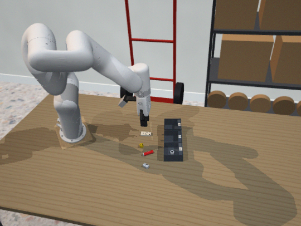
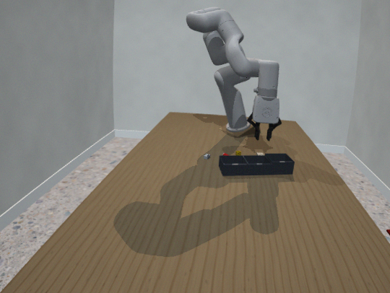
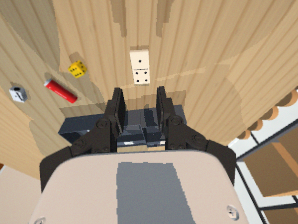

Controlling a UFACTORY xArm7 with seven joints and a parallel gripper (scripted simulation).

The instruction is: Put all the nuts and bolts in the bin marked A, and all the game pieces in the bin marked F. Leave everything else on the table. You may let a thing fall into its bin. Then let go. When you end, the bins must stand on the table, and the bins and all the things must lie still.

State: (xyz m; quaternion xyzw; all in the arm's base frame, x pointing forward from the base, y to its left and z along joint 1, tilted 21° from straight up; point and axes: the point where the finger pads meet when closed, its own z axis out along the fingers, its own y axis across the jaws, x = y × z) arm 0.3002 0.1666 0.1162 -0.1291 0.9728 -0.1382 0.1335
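The white domino lies 80 mm below my hand. Also, from my hand: yellow die (90 mm to the right, 80 mm below, 20 mm ahead); then dark bin (150 mm ahead, 70 mm below, 10 mm to the right); then red cylinder (120 mm to the right, 80 mm below, 70 mm ahead).
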